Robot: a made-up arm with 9 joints. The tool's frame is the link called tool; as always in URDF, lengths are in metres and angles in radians. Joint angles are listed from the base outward.
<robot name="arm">
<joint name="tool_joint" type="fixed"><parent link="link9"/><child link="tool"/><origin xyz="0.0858 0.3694 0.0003" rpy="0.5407 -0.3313 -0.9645"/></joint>
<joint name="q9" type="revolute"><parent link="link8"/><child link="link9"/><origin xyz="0.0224 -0.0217 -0.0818" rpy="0 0 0"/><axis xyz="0 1 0"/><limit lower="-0.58" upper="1.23"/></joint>
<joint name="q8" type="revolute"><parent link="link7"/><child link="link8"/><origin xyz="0.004 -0.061 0.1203" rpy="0 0 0"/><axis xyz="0 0 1"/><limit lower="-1.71" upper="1.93"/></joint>
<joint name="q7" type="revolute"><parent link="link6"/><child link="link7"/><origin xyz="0.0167 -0.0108 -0.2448" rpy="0 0 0"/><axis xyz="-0.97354 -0.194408 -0.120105"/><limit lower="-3.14" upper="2.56"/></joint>
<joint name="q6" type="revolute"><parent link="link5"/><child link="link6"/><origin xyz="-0.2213 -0.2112 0.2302" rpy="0 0 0"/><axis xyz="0.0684 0.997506 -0.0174"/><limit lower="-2.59" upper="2.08"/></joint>
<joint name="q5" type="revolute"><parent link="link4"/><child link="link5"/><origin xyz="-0.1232 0.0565 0.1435" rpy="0 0 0"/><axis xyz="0 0 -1"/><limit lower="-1.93" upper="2.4"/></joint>
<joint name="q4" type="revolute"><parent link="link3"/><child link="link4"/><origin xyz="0.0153 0.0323 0.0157" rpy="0 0 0"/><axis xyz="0 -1 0"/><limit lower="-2.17" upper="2.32"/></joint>
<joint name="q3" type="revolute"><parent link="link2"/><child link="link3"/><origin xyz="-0.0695 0.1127 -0.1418" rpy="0 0 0"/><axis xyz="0 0 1"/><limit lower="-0.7" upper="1.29"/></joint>
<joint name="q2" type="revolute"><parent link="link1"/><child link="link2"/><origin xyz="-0.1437 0.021 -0.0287" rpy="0 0 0"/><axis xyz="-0.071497 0.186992 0.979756"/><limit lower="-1.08" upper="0.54"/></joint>
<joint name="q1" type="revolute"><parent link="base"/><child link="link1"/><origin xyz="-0.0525 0.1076 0.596" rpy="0 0 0"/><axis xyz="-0.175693 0.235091 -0.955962"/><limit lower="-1.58" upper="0.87"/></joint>
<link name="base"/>
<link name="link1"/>
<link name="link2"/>
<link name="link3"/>
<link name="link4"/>
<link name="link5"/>
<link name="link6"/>
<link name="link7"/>
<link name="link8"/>
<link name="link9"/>
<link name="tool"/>
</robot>
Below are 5 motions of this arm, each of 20 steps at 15 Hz.
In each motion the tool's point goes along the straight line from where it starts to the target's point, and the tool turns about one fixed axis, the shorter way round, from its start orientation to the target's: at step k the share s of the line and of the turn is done. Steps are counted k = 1, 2, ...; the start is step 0. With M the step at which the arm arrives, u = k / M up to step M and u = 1 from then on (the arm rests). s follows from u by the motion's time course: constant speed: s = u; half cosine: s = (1 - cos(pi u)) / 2; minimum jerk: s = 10 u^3 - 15 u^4 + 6 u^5.
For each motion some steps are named. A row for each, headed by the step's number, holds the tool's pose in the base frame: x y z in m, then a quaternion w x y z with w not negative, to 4 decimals.
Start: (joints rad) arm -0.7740 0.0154 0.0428 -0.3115 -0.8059 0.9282 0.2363 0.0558 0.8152
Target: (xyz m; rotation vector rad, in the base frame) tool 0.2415 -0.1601 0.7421 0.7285 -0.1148 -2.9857
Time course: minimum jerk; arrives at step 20
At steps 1, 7, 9, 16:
1: -0.4622 -0.3407 0.5616 0.7734 -0.4984 0.1636 0.3560
7: -0.2974 -0.2984 0.6039 0.6392 -0.4861 0.1479 0.5773
9: -0.1764 -0.2674 0.6349 0.5128 -0.4561 0.1300 0.7156
16: 0.2007 -0.1706 0.7316 0.0236 -0.2645 0.0478 0.9629

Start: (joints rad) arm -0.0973 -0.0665 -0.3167 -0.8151 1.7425 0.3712 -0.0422 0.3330 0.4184
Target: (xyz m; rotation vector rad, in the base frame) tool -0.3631 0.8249 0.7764 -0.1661 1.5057 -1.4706
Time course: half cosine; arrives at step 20
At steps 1, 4, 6, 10, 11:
1: -0.0273 0.5419 0.5623 0.2209 -0.1879 0.2253 -0.9301
4: -0.0575 0.5673 0.5815 0.2502 -0.1793 0.2665 -0.9134
6: -0.0949 0.5988 0.6054 0.2855 -0.1680 0.3164 -0.8889
10: -0.1942 0.6825 0.6687 0.3726 -0.1345 0.4415 -0.8051
11: -0.2206 0.7048 0.6855 0.3939 -0.1249 0.4726 -0.7784

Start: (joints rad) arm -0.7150 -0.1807 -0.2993 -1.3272 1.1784 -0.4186 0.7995 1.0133 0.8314
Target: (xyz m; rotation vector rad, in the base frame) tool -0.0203 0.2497 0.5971 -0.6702 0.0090 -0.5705
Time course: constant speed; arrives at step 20
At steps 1, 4, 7, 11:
1: -0.4990 0.2856 0.6929 0.5985 -0.6888 0.3791 -0.1538
4: -0.4234 0.2800 0.6778 0.6664 -0.6462 0.3263 -0.1786
7: -0.3478 0.2743 0.6627 0.7277 -0.5972 0.2702 -0.2017
11: -0.2470 0.2667 0.6425 0.7983 -0.5229 0.1915 -0.2293

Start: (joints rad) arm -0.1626 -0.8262 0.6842 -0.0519 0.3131 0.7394 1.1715 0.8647 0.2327
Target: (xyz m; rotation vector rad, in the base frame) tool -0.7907 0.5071 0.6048 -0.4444 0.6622 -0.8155
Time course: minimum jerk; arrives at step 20
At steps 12, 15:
12: -0.8292 0.4834 0.5508 0.8943 -0.2438 0.2558 -0.2746
15: -0.8033 0.4994 0.5872 0.8607 -0.2217 0.2953 -0.3504

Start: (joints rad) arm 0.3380 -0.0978 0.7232 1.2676 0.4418 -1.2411 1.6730 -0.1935 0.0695
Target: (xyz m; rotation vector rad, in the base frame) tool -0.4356 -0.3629 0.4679 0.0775 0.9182 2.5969
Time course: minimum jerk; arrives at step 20
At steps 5, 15, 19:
5: -0.5351 -0.0554 0.6485 0.3522 0.0437 0.6300 0.6907
15: -0.4471 -0.3274 0.4888 0.2126 0.0298 0.3660 0.9055
19: -0.4357 -0.3625 0.4681 0.1921 0.0276 0.3275 0.9247

